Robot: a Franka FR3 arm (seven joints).
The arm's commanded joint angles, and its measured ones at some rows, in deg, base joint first. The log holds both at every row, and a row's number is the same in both.
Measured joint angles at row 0:
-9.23 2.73 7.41 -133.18 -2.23 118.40 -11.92
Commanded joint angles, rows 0 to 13:
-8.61 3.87 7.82 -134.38 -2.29 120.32 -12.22
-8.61 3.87 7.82 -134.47 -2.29 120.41 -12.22
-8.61 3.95 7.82 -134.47 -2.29 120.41 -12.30
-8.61 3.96 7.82 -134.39 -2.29 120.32 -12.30
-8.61 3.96 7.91 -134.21 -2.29 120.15 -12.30
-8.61 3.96 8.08 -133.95 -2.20 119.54 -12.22
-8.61 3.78 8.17 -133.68 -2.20 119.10 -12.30
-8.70 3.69 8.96 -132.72 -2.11 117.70 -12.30
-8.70 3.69 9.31 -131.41 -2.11 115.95 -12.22
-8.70 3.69 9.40 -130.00 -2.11 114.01 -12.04
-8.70 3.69 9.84 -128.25 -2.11 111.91 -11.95
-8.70 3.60 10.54 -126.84 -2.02 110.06 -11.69
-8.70 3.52 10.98 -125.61 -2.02 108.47 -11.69
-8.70 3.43 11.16 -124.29 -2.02 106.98 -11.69
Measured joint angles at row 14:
-9.20 2.78 10.24 -128.83 -2.52 111.97 -11.84
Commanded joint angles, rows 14 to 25:
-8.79 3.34 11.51 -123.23 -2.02 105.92 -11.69
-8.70 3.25 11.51 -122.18 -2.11 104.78 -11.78
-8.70 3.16 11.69 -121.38 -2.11 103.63 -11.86
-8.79 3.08 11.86 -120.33 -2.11 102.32 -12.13
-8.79 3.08 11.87 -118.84 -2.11 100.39 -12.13
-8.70 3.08 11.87 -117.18 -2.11 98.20 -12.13
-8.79 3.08 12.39 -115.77 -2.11 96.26 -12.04
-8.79 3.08 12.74 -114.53 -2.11 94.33 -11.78
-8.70 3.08 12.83 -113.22 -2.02 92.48 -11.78
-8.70 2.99 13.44 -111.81 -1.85 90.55 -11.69
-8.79 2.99 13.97 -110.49 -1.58 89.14 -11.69
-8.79 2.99 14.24 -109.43 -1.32 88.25 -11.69
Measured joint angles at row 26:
-9.11 2.72 13.28 -113.60 -2.31 92.74 -11.84
